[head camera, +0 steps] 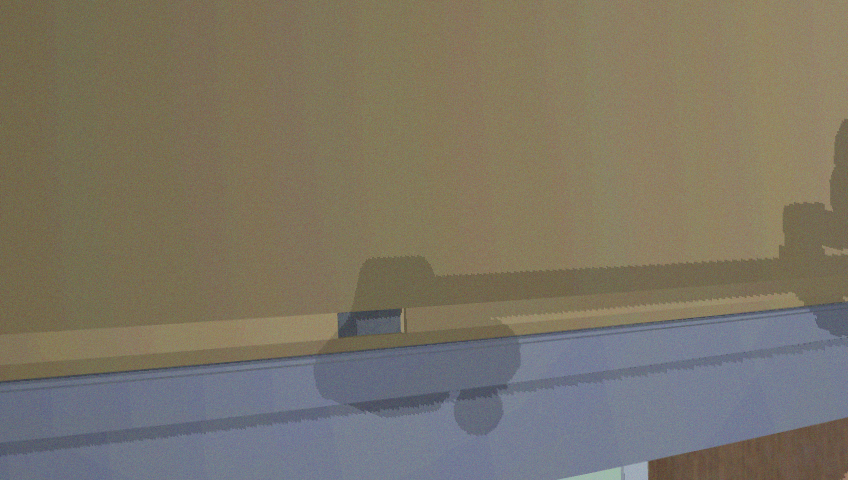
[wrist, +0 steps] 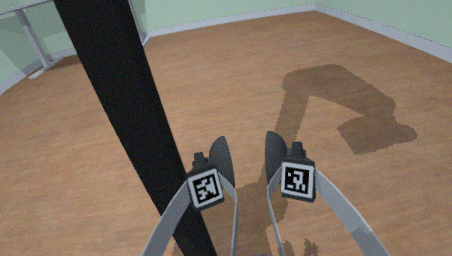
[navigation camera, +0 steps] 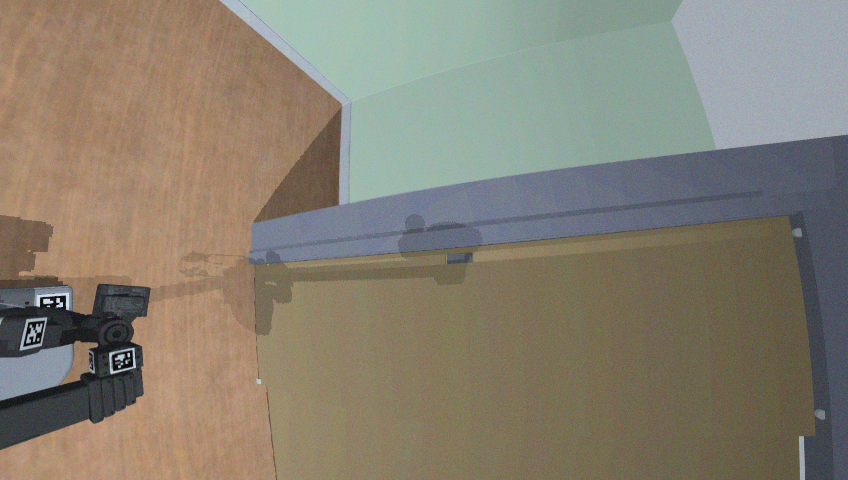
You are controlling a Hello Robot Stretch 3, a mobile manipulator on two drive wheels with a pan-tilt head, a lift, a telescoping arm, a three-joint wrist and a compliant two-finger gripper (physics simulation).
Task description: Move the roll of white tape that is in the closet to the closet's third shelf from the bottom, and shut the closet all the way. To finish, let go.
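Places are measured from the robot's base along level axes (x ahead, y left, z up), in millimetres.
Pixels of known places: gripper, between the fingertips: (wrist: pixel 247 152).
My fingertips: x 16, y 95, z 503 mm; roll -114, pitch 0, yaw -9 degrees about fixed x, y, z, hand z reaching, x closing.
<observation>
Behind a point stands the place of what it marks.
The closet's tan front (head camera: pixel 297 148) {z 1146, x -156, y -854 mm} (navigation camera: pixel 535 356) {z 1277, x -250, y -850 mm} runs alongside its blue-grey body (head camera: pixel 178 404) {z 1297, x 143, y -834 mm} (navigation camera: pixel 595 190) {z 1495, x 234, y -852 mm}. A small dark rectangular recess (head camera: pixel 377 324) {z 1043, x 73, y -876 mm} (navigation camera: pixel 460 258) {z 1057, x 68, y -876 mm} sits near that edge. A thin dark line separates the front from the body; whether it is shut all the way I cannot tell. The roll of white tape and the shelves do not show in any view. My gripper (wrist: pixel 247 152) {z 503, x 16, y 95 mm} is partly open in the wrist view, with floor visible between the fingertips. It is away from the closet front, facing the room. In the navigation view its fingers are hidden.
My dark wrist (navigation camera: pixel 113 333) {z 670, x -25, y -148 mm} is at the left of the navigation view, over the wooden floor (navigation camera: pixel 148 148) {z 0, x 561, y -371 mm}. A black post (wrist: pixel 125 100) crosses the wrist view left of the fingers. A metal-legged stand (wrist: pixel 35 40) {z 342, x -1885, y 2860 mm} is at the upper left. Green walls (navigation camera: pixel 505 118) {z 1272, x 938, y -1619 mm} border the room.
</observation>
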